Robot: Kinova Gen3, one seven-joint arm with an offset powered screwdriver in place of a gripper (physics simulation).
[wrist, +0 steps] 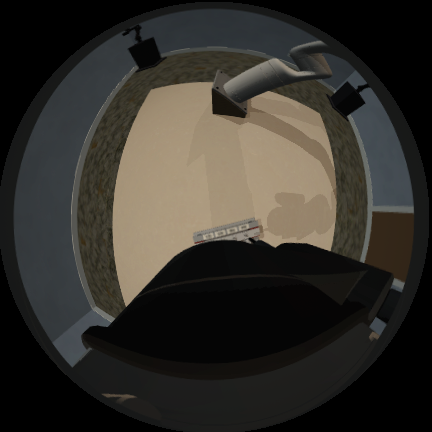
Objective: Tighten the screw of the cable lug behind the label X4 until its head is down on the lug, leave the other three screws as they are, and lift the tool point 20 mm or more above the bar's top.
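Where they show: end effector, tool point: (249, 238); arm's base, origin of the base link: (233, 92).
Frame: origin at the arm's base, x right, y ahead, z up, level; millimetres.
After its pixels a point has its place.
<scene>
A light grey bar (225, 227) @[z -72, x -65, y 449 mm] with a thin red line lies on the table at the lower middle of the wrist view. Several white labels (220, 233) @[z -33, x -52, y 463 mm] stand in a row along it; their writing is too small to read, so I cannot tell which is X4. Small dark marks show on the near side of the labels, where the black tool body hides most of the lugs and screws. My screwdriver (253, 241) @[z 54, x -112, y 451 mm] shows as a dark tip at the near right part of the bar. Its height over the bar and any contact with a screw cannot be told.
The beige table (160, 165) @[z -76, x 179, y 301 mm] spreads behind the bar. The arm's grey base link (255, 80) @[z 94, x -57, y 37 mm] rises from a dark bracket (227, 102) @[z -9, x 10, y 58 mm] at the back. Two black boxes on stands (145, 52) (346, 99) stand beyond the table. Arm shadows fall across the table top.
</scene>
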